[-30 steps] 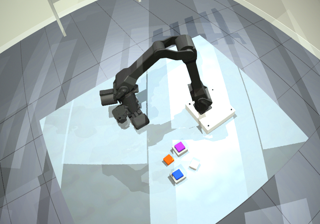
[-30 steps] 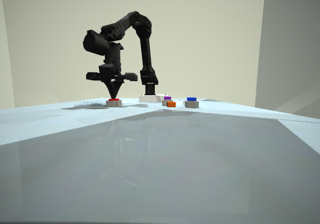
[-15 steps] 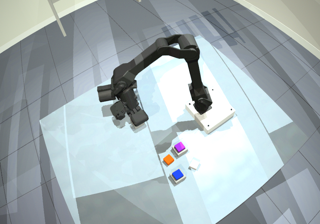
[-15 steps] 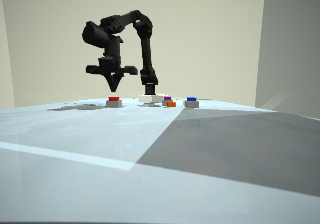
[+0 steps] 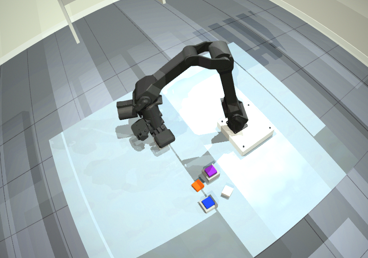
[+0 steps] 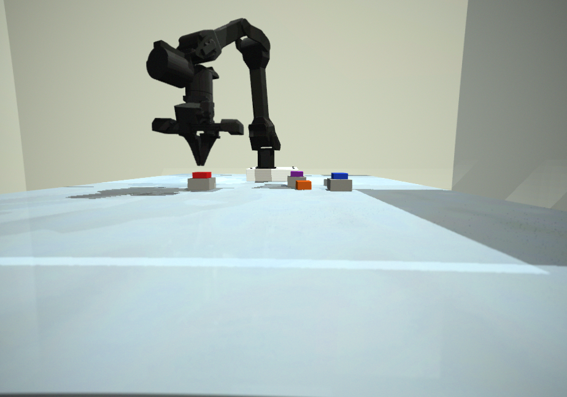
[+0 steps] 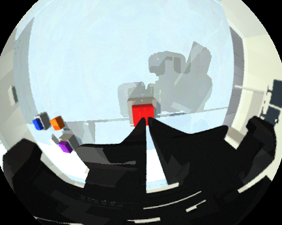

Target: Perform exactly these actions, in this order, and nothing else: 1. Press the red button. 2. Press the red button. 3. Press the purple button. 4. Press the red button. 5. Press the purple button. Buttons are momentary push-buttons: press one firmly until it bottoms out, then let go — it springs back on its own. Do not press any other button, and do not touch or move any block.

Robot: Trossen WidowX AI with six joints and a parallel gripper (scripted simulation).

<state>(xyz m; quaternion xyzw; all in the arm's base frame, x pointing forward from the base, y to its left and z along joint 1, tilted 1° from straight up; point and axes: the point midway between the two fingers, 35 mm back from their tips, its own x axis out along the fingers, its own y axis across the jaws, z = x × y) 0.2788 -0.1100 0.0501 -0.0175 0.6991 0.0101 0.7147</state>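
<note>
Right now the red button is 20 mm below my gripper tip. Also, from my gripper tip: orange block (230 mm to the left, 40 mm below, 30 mm behind); then blue button (310 mm to the left, 20 mm below, 20 mm behind); then purple button (220 mm to the left, 90 mm behind, 20 mm below).
</note>
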